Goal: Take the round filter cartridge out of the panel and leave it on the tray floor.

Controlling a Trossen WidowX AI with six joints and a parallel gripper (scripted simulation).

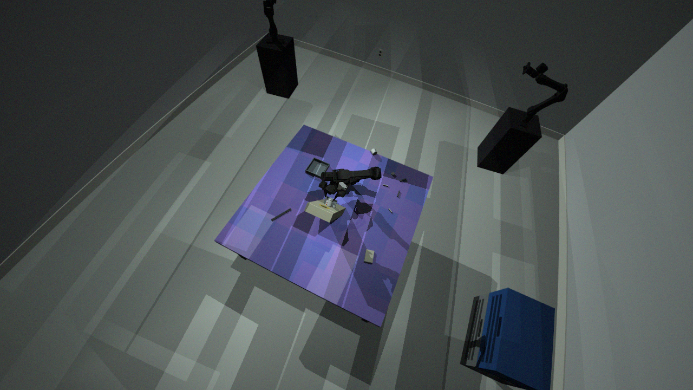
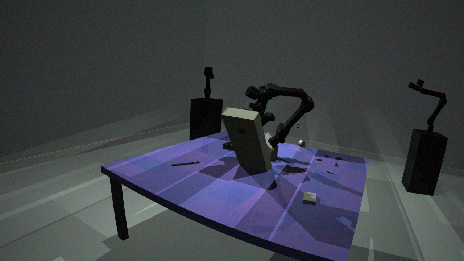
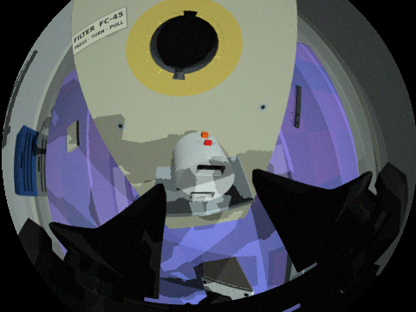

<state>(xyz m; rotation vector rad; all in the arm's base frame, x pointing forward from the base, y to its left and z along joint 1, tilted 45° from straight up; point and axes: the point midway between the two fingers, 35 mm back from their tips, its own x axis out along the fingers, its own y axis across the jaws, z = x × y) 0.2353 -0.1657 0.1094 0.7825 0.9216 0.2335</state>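
Right now the grey round filter cartridge is 10 mm ahead of my gripper tip and 20 mm below it. Round my gripper tip: small can 700 mm behind, 190 mm to the left, 210 mm below; beige block 230 mm ahead, 380 mm to the left, 230 mm below; tan service panel 60 mm ahead, 50 mm below.
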